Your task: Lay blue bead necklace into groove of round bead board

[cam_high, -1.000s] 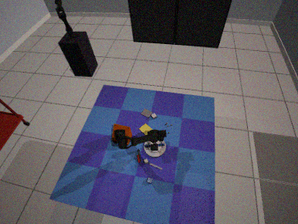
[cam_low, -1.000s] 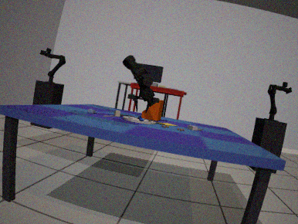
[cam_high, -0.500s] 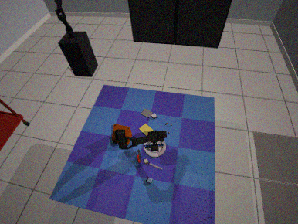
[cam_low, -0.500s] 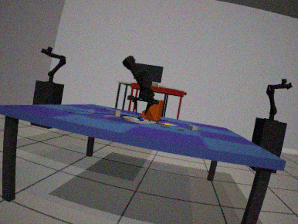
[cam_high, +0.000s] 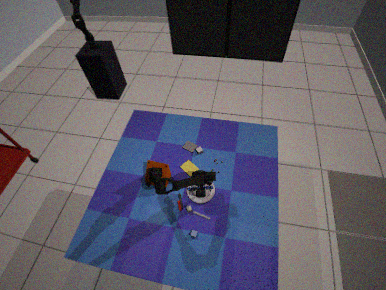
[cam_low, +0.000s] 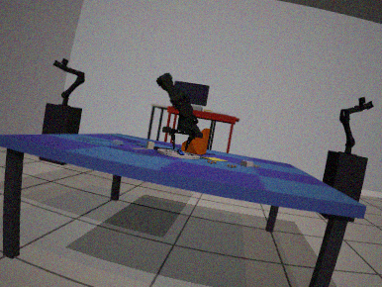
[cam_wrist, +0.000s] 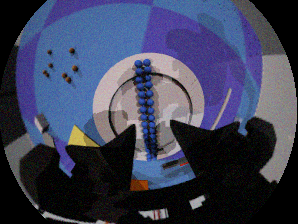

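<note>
Now: gripper tip 1 cm above the round white bead board. The rest, counted from my gripper tip: red-handled tool (13 cm behind, 12 cm to the right, 2 cm below); then yellow card (11 cm behind, 17 cm to the left, 2 cm below); then thin pale stick (3 cm ahead, 18 cm to the right, 2 cm below).
</note>
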